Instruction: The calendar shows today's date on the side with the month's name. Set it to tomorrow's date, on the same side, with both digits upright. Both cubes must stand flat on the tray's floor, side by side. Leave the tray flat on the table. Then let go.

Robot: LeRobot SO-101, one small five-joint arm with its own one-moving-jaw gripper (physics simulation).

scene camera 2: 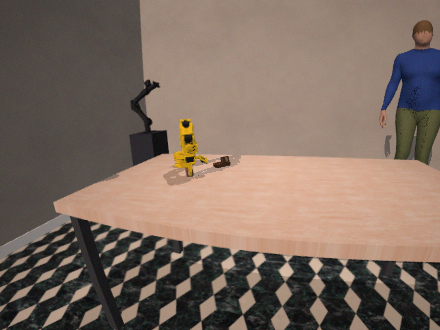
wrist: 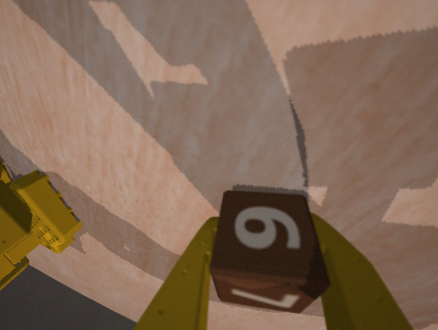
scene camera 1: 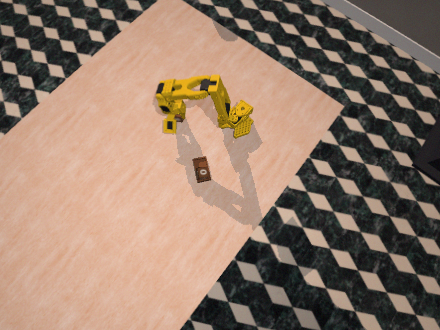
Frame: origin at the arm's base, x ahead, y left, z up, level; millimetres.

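Where they show: end effector, tool point: (scene camera 2: pixel 190 171) (wrist: pixel 221 227) (scene camera 1: pixel 183 118); arm's base, origin of the base link: (wrist: pixel 21 178) (scene camera 1: pixel 232 127).
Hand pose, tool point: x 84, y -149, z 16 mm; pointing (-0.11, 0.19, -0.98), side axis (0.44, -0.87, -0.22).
Things, the pixels of their centre, and the offset from my tool point. Level surfaces: height alone.
- dark brown cube, body centre: (wrist: pixel 261 248) 3 mm up, 3 mm ahead, 17 mm right
- second cube, body centre: (scene camera 1: pixel 202 173) (scene camera 2: pixel 224 159) 14 mm up, 111 mm ahead, 177 mm left
- table, its level: 15 mm down
The gripper (scene camera 1: pixel 178 118) (scene camera 2: pixel 189 172) (wrist: pixel 266 225) is shut on a dark brown cube (wrist: pixel 265 262), one jaw on each side. The cube's face toward the wrist camera shows a white 6 or 9 turned sideways. Its lower face shows part of a white digit that looks like a 7 or a 1. The held cube (scene camera 1: pixel 179 118) hangs under the gripper, apart from the tray. The brown tray (scene camera 1: pixel 199 162) (scene camera 2: pixel 217 165) lies on the table. A second cube (scene camera 1: pixel 203 172) (scene camera 2: pixel 226 160) is in one end, with a white 0-like mark on top. Its other faces are unreadable.
The table (scene camera 1: pixel 125 200) (scene camera 2: pixel 300 195) holds the yellow arm, whose base (scene camera 1: pixel 240 120) (wrist: pixel 40 215) stands right of the gripper in scene camera 1. The arm's shadow falls around the tray. A person (scene camera 2: pixel 420 85) and a black arm on a pedestal (scene camera 2: pixel 149 145) are beyond the table.
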